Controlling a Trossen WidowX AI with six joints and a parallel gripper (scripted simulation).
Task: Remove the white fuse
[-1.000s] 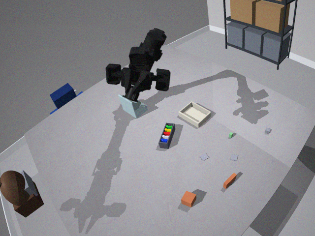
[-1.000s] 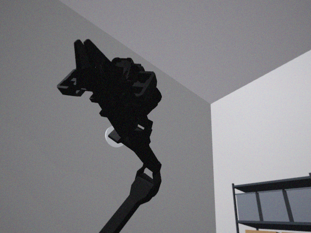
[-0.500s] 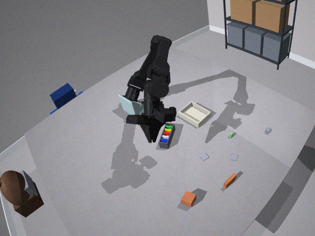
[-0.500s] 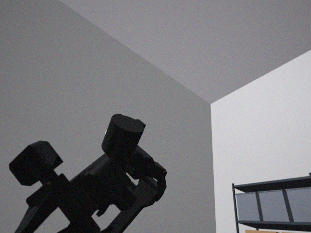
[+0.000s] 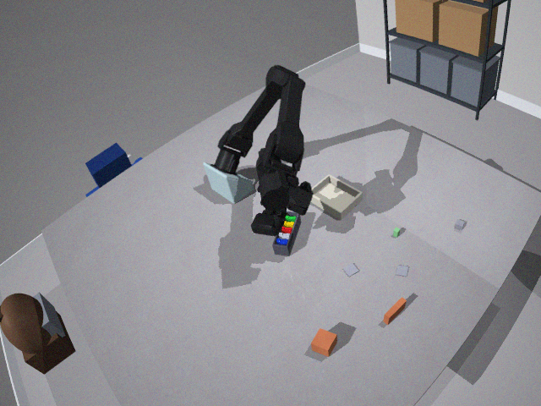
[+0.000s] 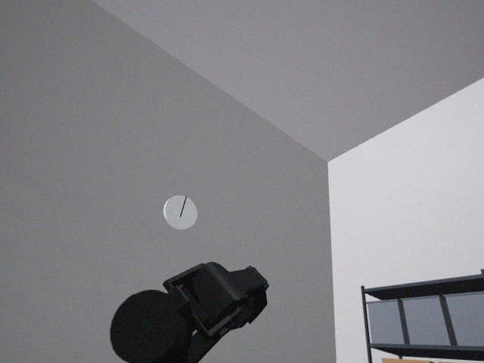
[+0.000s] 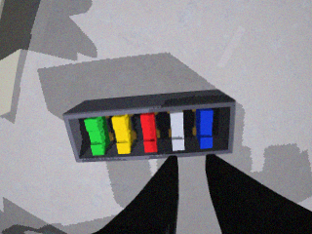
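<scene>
The white fuse lies 5 cm below my gripper tip and 1 cm to the left of it. The rest, counted from my gripper tip: cream tray 21 cm to the left, 7 cm below, 2 cm ahead; small green cube 24 cm ahead, 19 cm to the left, 6 cm below.
</scene>
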